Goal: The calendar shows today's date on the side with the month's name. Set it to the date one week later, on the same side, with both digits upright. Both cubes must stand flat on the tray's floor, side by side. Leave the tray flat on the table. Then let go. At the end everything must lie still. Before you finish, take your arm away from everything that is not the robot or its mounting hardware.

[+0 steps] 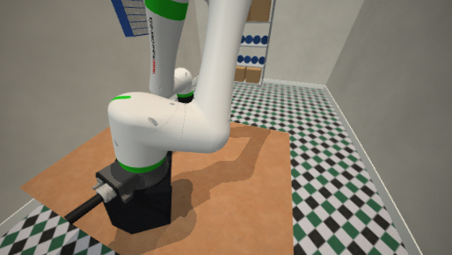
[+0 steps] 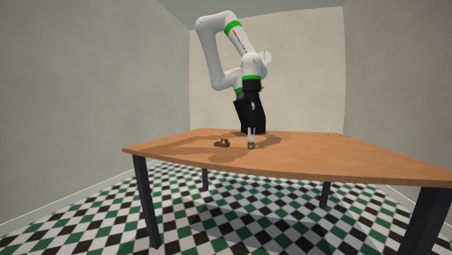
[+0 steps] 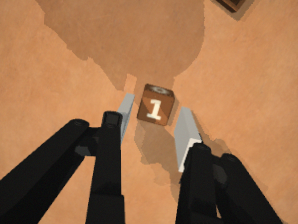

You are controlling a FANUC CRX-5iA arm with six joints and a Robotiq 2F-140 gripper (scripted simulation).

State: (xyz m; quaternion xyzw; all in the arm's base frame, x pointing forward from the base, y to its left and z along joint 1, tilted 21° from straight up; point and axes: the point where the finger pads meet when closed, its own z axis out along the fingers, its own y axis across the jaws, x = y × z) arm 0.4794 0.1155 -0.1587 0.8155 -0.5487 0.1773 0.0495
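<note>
Right now my hand is 6 cm above the brown cube. Round my hand: brown calendar tray: 16 cm to the right, 7 cm below, 1 cm ahead.
</note>
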